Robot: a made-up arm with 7 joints.
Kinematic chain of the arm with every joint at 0, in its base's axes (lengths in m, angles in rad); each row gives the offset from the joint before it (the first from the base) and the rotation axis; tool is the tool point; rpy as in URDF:
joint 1: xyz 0 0 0.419 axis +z
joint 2: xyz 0 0 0 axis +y
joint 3: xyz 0 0 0.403 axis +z
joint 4: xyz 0.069 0 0 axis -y
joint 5: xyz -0.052 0 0.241 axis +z
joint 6: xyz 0 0 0 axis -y
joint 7: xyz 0.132 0 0 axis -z
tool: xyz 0 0 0 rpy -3.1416 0 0
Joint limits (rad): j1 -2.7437..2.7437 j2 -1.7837..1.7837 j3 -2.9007..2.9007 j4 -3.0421..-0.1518 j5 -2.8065..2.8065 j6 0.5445..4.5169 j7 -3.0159..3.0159
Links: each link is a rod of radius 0.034 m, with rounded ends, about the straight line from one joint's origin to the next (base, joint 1, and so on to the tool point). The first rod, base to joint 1, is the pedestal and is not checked.
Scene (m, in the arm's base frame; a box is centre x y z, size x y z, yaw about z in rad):
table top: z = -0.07
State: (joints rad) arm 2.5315 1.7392 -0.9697 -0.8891 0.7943 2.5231 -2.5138
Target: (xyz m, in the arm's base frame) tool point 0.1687 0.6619 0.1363
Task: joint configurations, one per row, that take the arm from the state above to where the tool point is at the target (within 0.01 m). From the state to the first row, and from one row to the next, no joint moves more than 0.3 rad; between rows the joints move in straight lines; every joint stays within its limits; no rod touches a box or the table.
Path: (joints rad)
1: 2.2684 1.7540 -0.9442 -0.9462 0.7885 2.4518 -2.5138
2: 2.0053 1.7689 -0.9188 -1.0032 0.7827 2.3805 -2.5138
3: 1.7421 1.7837 -0.8933 -1.0603 0.7769 2.3092 -2.5138

